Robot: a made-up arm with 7 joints.
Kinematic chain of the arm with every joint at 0, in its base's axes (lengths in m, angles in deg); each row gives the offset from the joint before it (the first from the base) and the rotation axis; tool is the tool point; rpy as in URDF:
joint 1: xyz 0 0 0.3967 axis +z
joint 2: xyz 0 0 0 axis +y
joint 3: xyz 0 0 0.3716 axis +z
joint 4: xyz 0.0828 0 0 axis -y
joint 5: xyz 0.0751 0 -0.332 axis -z
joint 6: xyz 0 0 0 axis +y
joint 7: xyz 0.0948 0 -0.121 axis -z
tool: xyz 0 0 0 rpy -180 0 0
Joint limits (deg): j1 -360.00..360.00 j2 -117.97..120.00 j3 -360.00..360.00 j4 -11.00..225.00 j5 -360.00..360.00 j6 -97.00..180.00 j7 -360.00..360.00
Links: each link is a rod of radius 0.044 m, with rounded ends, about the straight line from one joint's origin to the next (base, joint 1, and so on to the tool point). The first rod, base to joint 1, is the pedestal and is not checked.
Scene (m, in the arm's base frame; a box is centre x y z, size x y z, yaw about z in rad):
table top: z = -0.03
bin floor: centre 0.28 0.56 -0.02 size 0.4 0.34 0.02 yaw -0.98
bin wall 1: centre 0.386 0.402 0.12 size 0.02 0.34 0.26 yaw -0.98
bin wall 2: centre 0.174 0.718 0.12 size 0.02 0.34 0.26 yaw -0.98
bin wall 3: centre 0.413 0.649 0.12 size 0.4 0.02 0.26 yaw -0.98
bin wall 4: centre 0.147 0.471 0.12 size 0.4 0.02 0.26 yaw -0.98
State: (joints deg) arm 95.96 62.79 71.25 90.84 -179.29 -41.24 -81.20
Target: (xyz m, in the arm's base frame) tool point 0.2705 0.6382 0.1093
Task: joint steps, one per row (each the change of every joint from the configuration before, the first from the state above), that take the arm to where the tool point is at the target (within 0.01 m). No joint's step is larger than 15 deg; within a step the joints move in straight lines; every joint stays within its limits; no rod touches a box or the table.
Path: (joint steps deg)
1: -13.45 -1.34 -7.10 7.84 -2.21 3.23 0.00
2: -13.45 -1.34 -7.10 7.84 -2.20 3.23 0.00
3: -13.45 -1.33 -7.11 7.83 -2.21 3.22 0.00
4: -13.45 -1.34 -7.10 7.84 -2.20 3.23 0.00
5: 2.23 12.27 -3.58 3.01 -1.38 7.63 0.00
6: 2.23 12.28 -3.57 3.01 -1.37 7.64 0.00

